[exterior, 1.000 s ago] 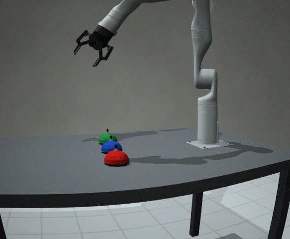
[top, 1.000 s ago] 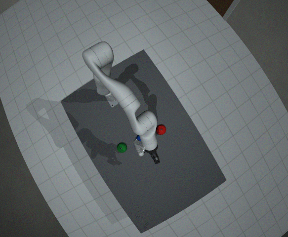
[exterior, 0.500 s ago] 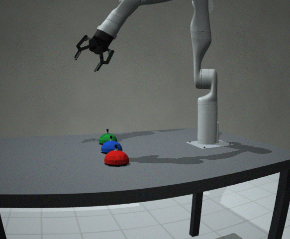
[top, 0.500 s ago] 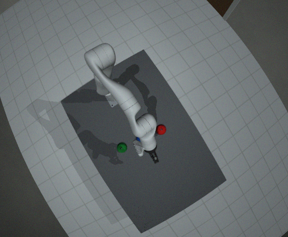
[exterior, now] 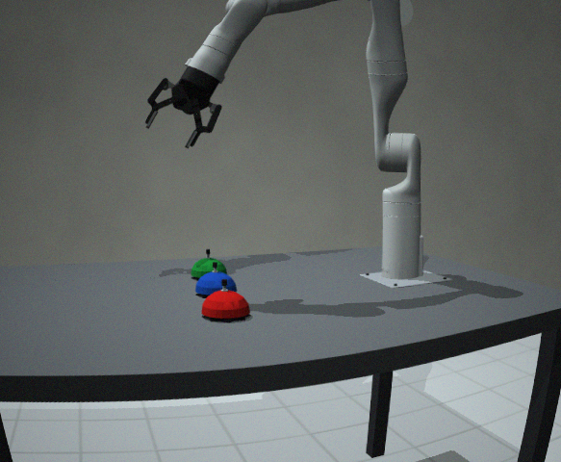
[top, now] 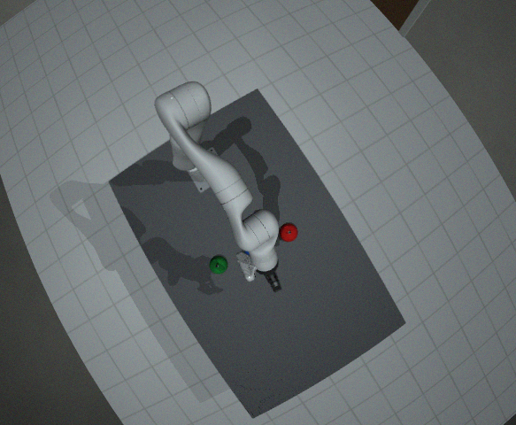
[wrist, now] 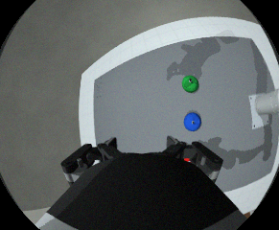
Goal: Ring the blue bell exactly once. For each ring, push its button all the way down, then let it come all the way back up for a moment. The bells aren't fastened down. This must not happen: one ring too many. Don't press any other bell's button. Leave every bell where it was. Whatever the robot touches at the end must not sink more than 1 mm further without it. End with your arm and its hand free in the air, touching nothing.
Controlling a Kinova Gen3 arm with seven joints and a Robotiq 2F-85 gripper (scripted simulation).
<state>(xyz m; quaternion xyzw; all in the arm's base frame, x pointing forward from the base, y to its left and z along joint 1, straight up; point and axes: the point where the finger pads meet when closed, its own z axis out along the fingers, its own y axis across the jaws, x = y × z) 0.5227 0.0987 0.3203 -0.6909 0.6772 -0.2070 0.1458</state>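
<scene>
Now: the blue bell 90 mm behind my hand, 30 mm to the right of it and 280 mm below it. The rest, counted from my hand: red bell 90 mm behind, 150 mm to the left, 280 mm below; then green bell 90 mm behind, 200 mm to the right, 280 mm below.
</scene>
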